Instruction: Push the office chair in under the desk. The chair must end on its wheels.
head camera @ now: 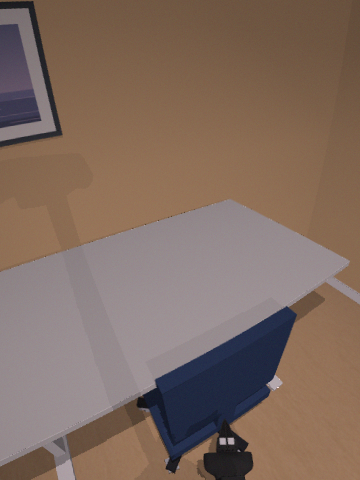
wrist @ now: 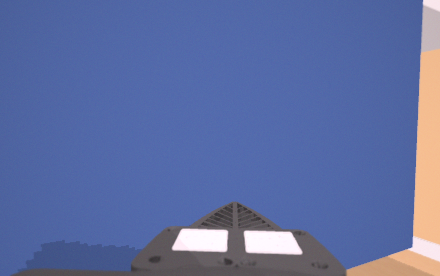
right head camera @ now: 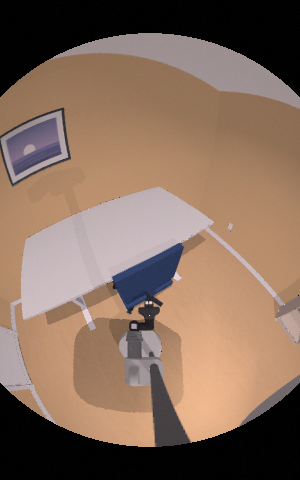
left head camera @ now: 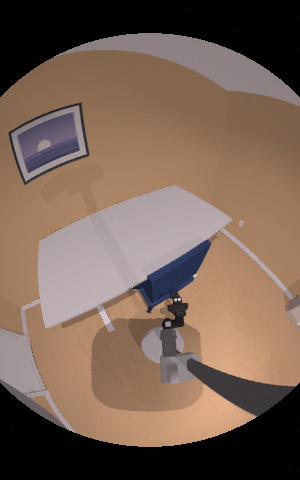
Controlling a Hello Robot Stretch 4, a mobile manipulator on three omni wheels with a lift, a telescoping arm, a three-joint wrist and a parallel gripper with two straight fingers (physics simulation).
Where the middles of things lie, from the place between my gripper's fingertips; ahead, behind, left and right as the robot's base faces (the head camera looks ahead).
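There is a framed picture (left head camera: pixel 54 138), and from my hand it is 980 mm above, 820 mm to the left and 540 mm ahead. The blue office chair (head camera: pixel 188 405) is 10 mm above my hand, 100 mm to the left of it and 270 mm ahead of it. Going by their middles, the chair is the nearest to my hand of the things named here.
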